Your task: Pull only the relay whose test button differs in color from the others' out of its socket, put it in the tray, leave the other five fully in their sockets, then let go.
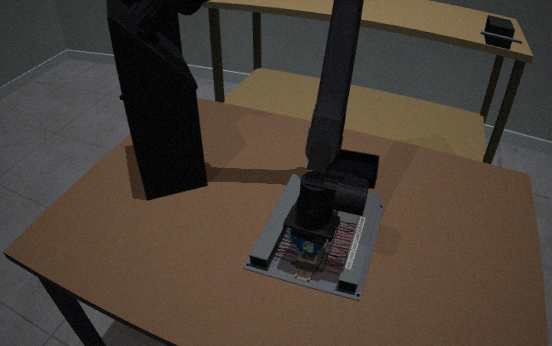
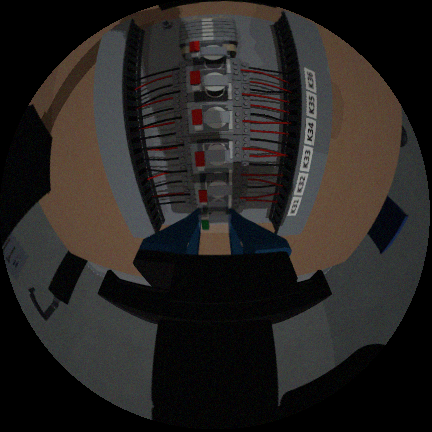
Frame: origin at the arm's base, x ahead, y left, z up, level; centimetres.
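Seen in the pictures: gripper, between the fingertips: [image 1: 308, 252] [image 2: 214, 213]; arm's base, origin of its link: [image 1: 135, 29].
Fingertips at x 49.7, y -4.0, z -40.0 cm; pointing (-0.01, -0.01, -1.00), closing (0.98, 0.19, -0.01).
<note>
Pixels of each thing's middle, then the offset from my fingertips to it. "spot": a spot on its surface instead.
- relay with a green test button, middle of its body: [image 2: 214, 210] [image 1: 309, 252] dz -0.2, dx +0.0, dy +0.2 cm
- black open tray, a spot on its surface: [image 1: 364, 174] spot: dz -4.7, dx -2.5, dy +37.4 cm
- label strip, a spot on its surface: [image 2: 307, 132] spot: dz -0.7, dx +6.7, dy +10.3 cm
The relay with a green test button [image 2: 205, 224] [image 1: 306, 246] is at the near end of the row, by label K31. My gripper [image 2: 214, 213] [image 1: 307, 249] is shut on it, with one blue finger on each side. How deep it sits in its socket is hidden. The other relays have red test buttons: one [image 2: 202, 195] is beside the held relay, then come others [image 2: 200, 159] [image 2: 197, 117] [image 2: 195, 77], and the last [image 2: 194, 46] is at the far end. They stand in line in their sockets. A black open tray [image 1: 364, 174] stands behind the panel, partly hidden by the arm.
Grey wiring ducts [image 1: 274, 227] [image 1: 358, 250] run along both sides of the panel, with red and black wires between ducts and sockets. A label strip [image 2: 307, 132] lies on one duct. A tall black column [image 1: 165, 130] stands at the table's left.
</note>
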